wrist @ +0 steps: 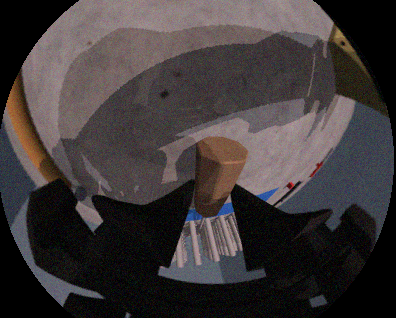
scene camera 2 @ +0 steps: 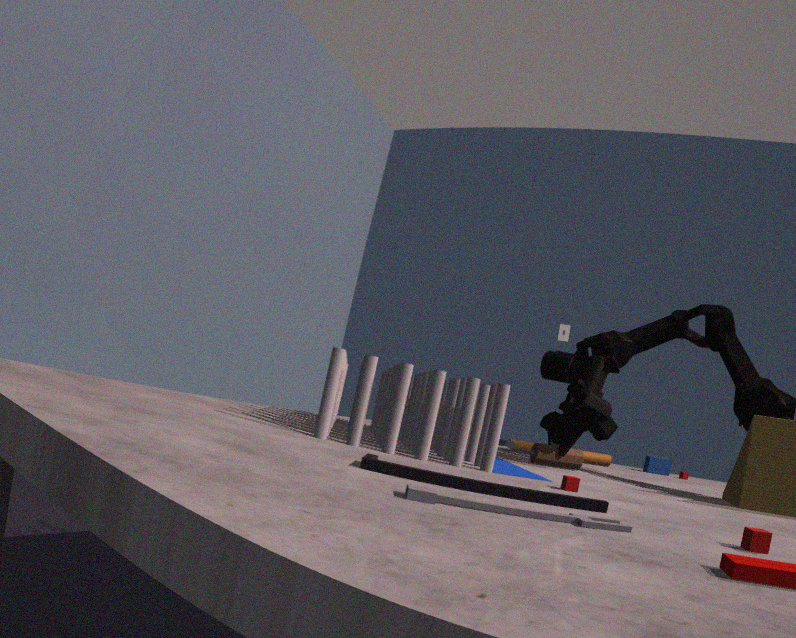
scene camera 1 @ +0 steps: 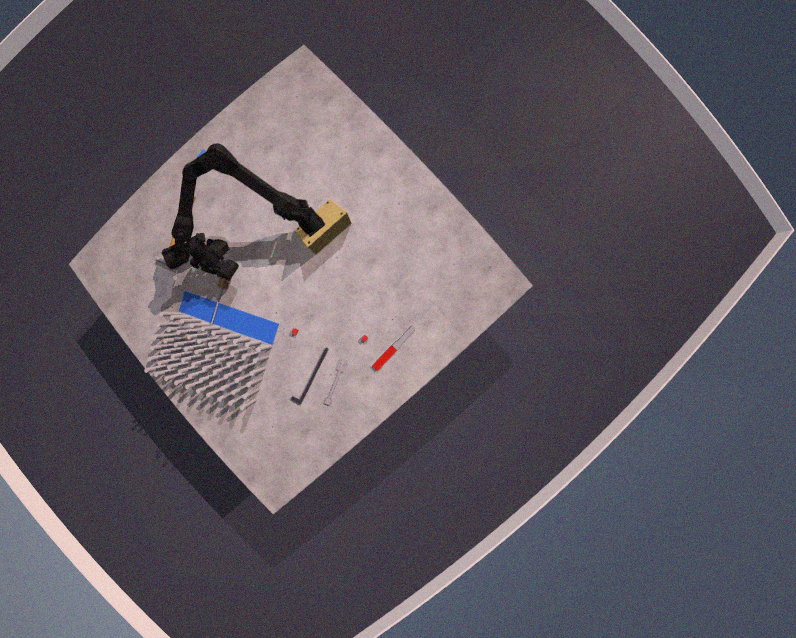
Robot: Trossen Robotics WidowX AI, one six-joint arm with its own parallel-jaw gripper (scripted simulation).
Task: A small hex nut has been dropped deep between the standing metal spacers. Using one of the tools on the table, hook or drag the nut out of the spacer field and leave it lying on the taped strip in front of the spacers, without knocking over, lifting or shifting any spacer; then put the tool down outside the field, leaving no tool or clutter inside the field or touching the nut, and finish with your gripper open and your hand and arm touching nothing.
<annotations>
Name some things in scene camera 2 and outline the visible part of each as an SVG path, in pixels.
The gripper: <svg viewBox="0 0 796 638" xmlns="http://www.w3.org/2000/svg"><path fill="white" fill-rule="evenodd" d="M589 377L575 378L568 385L566 400L560 403L558 407L563 413L551 412L544 416L540 423L540 426L547 430L549 445L559 446L558 455L561 457L566 455L585 431L589 430L593 434L594 439L601 441L608 440L618 429L618 425L610 416L612 406L602 399L604 393L601 386Z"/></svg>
A hook tool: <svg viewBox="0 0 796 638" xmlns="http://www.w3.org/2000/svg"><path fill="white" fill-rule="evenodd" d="M498 446L502 450L516 451L524 454L529 453L531 463L579 470L584 461L583 450L570 448L566 455L561 457L558 455L559 446L534 443L531 451Z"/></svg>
A grey wrench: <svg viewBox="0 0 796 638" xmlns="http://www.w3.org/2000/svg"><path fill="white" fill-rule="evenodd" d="M405 492L406 499L425 504L435 504L436 501L493 512L497 511L531 518L577 523L583 528L598 528L631 533L632 527L628 524L620 524L619 520L575 513L566 515L563 513L558 514L499 505L491 502L487 503L439 494L432 488L420 485L407 484Z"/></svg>
</annotations>
